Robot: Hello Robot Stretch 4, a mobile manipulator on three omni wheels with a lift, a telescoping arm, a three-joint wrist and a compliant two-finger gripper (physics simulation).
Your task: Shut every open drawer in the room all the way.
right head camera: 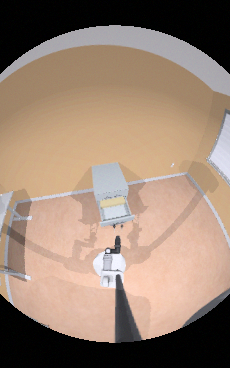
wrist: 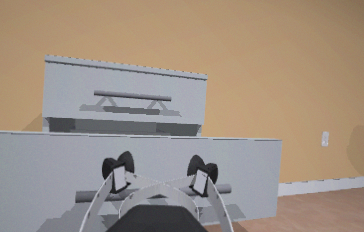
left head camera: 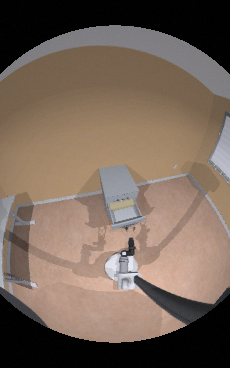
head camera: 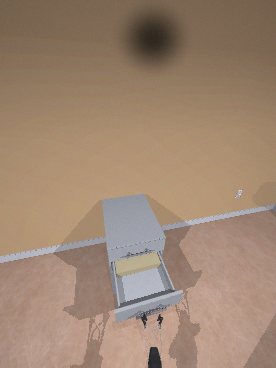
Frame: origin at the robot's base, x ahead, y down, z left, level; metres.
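Seen in the pictures: gripper, fingertip midpoint: (right head camera: 117, 223) (wrist: 161, 166) (left head camera: 129, 225) (head camera: 151, 313).
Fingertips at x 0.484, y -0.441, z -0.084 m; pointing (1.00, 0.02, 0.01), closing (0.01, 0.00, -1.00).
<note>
A point is followed by its place in that frame.
A grey cabinet (head camera: 132, 220) {x 1.034, y -0.617, z 0.047 m} (left head camera: 117, 181) {x 1.014, y -0.617, z 0.058 m} (right head camera: 109, 177) {x 1.046, y -0.617, z 0.042 m} stands against the wall. Its middle drawer (head camera: 149, 306) {x 0.525, y -0.423, z -0.074 m} (left head camera: 128, 222) {x 0.524, y -0.443, z -0.072 m} (right head camera: 117, 220) {x 0.527, y -0.436, z -0.081 m} (wrist: 150, 160) {x 0.524, y -0.438, z -0.070 m} is pulled far out, with a yellowish block inside at the back. The top drawer (wrist: 125, 82) {x 0.813, y -0.570, z 0.022 m} looks shut. My gripper (head camera: 152, 319) (left head camera: 130, 228) {x 0.484, y -0.441, z -0.084 m} (right head camera: 117, 226) {x 0.484, y -0.441, z -0.084 m} (wrist: 161, 166) {x 0.484, y -0.441, z -0.084 m} is open and empty, its two fingertips close in front of the open drawer's front, around the height of its bar handle. Whether the fingertips touch it I cannot tell. The lowest drawer is hidden in the wrist view.
A white table (left head camera: 5, 220) {x 0.182, y -0.692, z 1.572 m} (right head camera: 4, 205) {x 0.332, y -0.692, z 1.684 m} with pale legs stands at the left wall. A window (left head camera: 222, 150) {x 1.416, y -1.208, z -2.207 m} (right head camera: 221, 145) {x 1.469, y -1.272, z -2.194 m} is at the right. A wall outlet (head camera: 239, 193) {x 1.796, y -0.381, z -1.299 m} (wrist: 325, 139) {x 1.796, y -0.370, z -1.298 m} is right of the cabinet. A dark shape shows at the lower right of the right head view.
</note>
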